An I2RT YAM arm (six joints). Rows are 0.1 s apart.
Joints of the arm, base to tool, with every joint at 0 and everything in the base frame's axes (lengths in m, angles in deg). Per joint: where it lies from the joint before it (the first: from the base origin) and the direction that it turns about. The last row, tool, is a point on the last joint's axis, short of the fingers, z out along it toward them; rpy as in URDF.
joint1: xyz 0 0 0.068 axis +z
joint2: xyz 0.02 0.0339 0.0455 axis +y
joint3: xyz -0.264 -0.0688 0 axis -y
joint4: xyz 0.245 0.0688 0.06 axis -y
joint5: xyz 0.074 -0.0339 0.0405 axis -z
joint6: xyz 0.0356 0 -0.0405 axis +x
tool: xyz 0 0 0 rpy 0 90 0
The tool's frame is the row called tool.
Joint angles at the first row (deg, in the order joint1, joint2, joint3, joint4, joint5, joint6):
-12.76, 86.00, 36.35, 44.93, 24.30, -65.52
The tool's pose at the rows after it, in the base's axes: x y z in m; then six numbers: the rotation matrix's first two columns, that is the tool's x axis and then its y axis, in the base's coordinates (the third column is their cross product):
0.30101 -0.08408 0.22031 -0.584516 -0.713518 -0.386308 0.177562 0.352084 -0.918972
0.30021 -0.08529 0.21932 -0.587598 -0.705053 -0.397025 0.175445 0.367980 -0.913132
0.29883 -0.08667 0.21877 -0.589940 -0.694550 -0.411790 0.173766 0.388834 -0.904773
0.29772 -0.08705 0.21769 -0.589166 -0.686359 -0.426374 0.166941 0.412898 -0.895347
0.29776 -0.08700 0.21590 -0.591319 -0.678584 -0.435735 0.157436 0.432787 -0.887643
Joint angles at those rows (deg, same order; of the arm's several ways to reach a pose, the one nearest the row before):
-12.91, 85.96, 36.47, 44.50, 24.43, -65.13
-13.18, 85.79, 36.48, 43.49, 24.22, -64.11
-13.52, 85.38, 36.48, 42.08, 23.84, -62.76
-13.70, 85.00, 36.47, 40.49, 23.23, -61.34
-13.73, 84.99, 36.61, 39.07, 22.88, -60.21

